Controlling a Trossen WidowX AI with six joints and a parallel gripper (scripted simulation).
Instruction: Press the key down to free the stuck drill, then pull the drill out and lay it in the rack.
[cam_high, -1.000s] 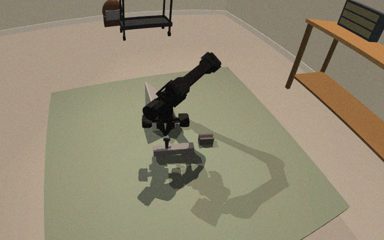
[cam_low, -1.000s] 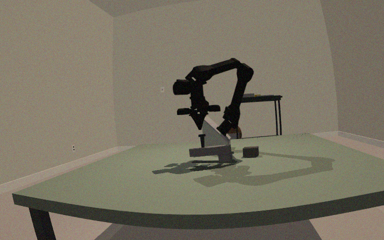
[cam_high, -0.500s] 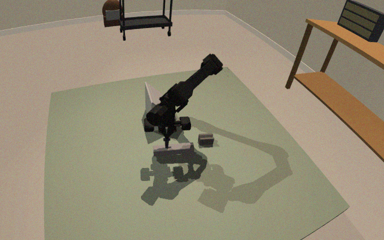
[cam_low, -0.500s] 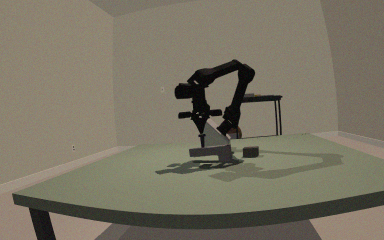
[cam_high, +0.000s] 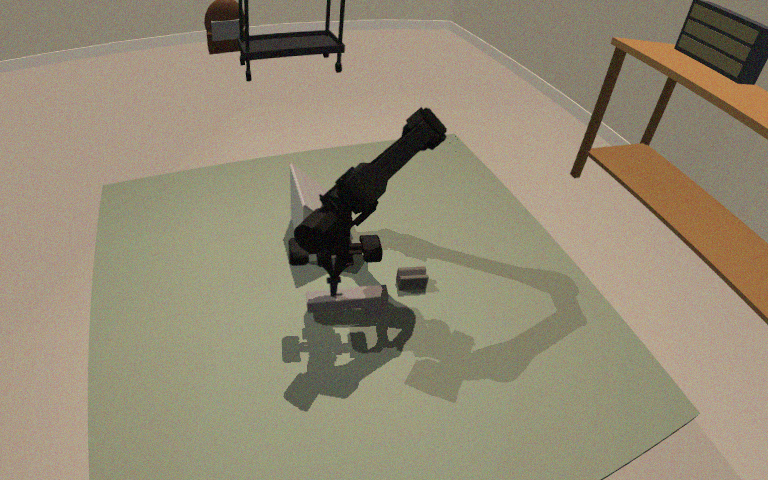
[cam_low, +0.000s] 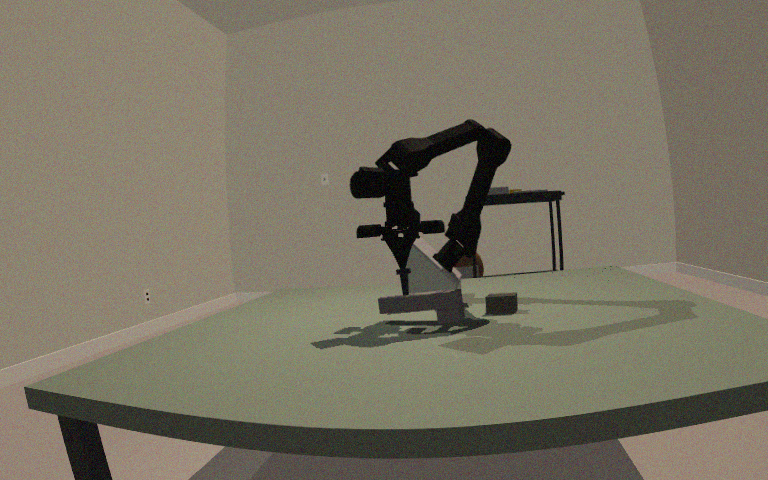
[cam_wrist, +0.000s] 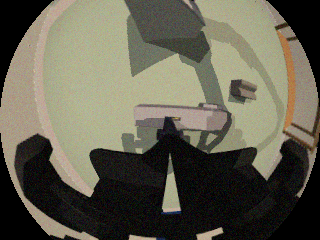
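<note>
My gripper tip is 30 mm above the dark key. The rest, counted from my gripper tip: rack 40 mm behind, 220 mm to the left, 100 mm below; then grey block 40 mm to the left, 80 mm below; then drill 10 mm ahead, 60 mm to the left, 70 mm below.
</note>
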